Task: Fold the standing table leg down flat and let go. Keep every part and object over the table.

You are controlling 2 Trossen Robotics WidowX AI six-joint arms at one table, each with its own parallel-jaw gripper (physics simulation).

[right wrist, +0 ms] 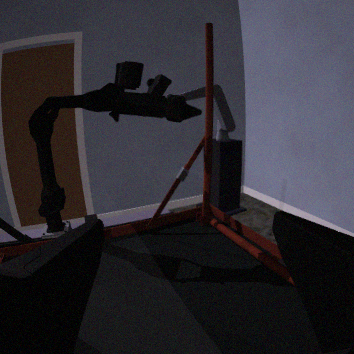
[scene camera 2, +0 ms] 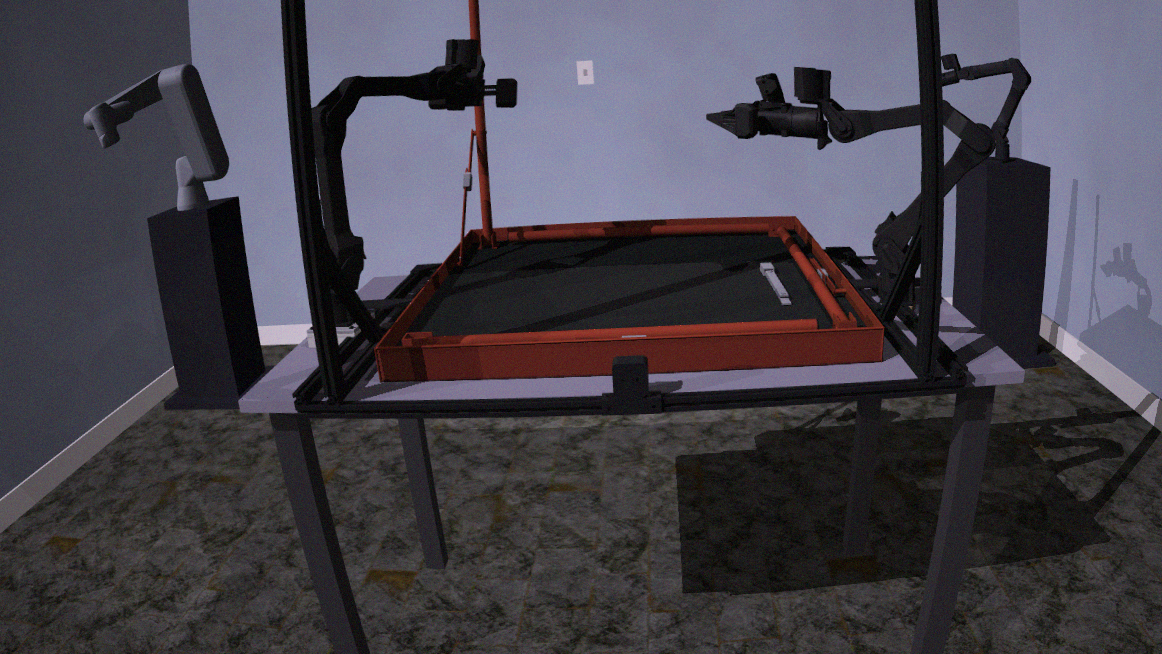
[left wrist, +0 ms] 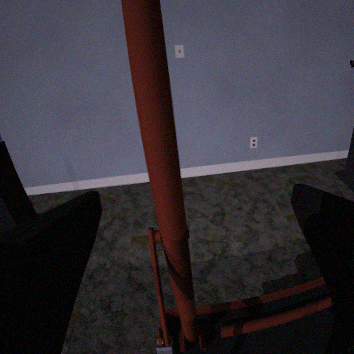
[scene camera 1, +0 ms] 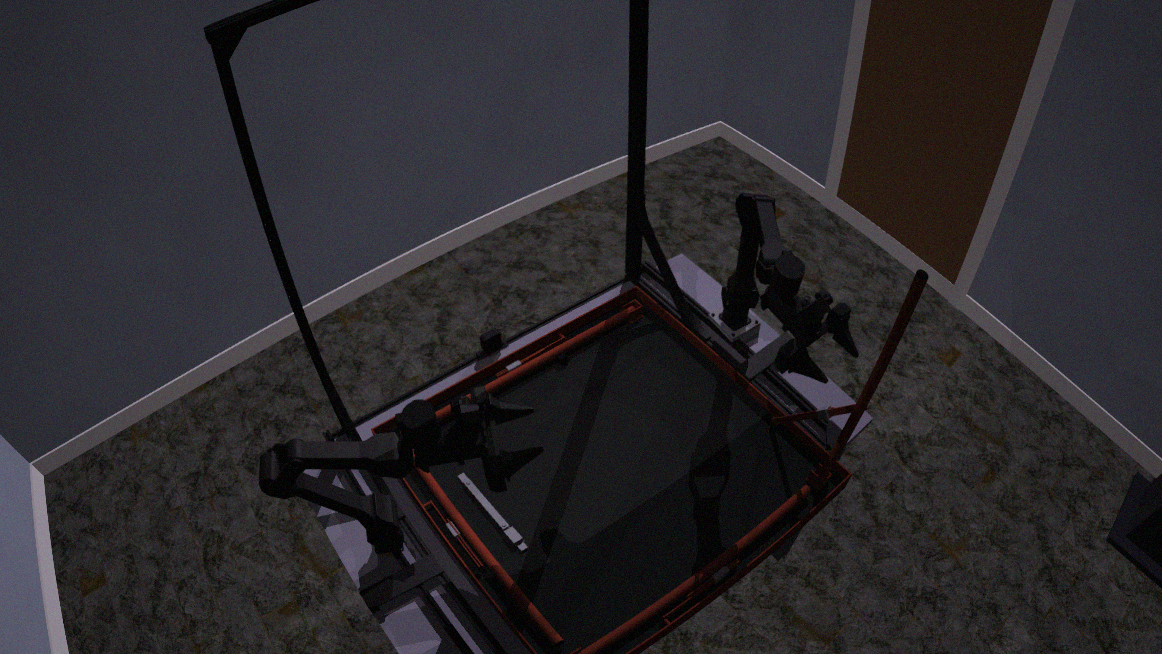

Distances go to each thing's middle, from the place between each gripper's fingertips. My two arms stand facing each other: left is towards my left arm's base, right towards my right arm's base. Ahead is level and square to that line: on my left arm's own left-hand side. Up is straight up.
Now: left hand 360 mm past the pale bar (scene camera 1: 515, 538), 560 mm to the left of it and 350 mm above it.
Now: right hand 80 mm past the pale bar, 90 mm to the left of it and 300 mm above it.
